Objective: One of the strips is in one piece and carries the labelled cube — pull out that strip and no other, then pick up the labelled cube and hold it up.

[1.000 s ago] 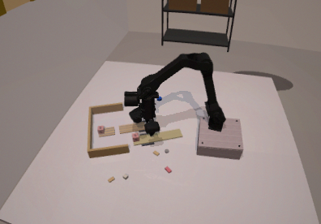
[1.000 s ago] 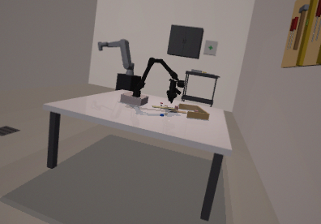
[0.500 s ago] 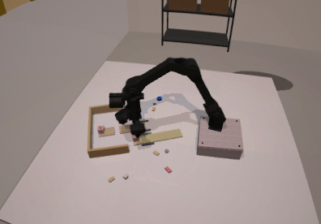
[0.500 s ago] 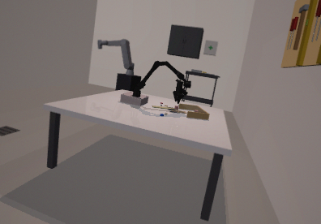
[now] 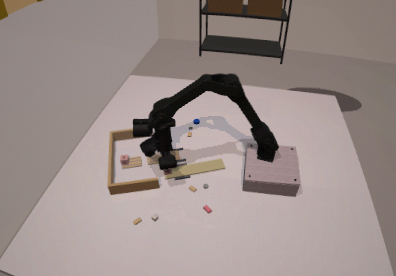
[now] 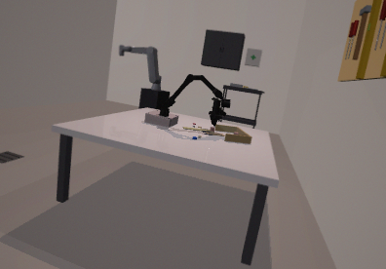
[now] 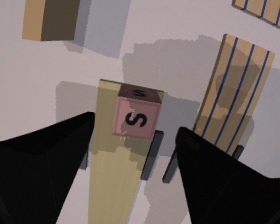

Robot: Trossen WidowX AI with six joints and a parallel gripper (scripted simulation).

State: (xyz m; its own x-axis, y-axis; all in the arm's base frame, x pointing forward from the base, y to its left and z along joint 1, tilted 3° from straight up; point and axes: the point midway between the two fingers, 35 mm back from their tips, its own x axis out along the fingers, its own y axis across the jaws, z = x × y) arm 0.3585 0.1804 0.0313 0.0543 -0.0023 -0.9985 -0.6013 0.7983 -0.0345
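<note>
My gripper tip is now 170 mm past the grey disc, 10 mm to the right of it and 50 mm above it. The rest, counted from my gripper tip: red block: 220 mm behind, 100 mm to the left, 50 mm below; then blue disc: 20 mm ahead, 350 mm to the right, 50 mm below.
</note>
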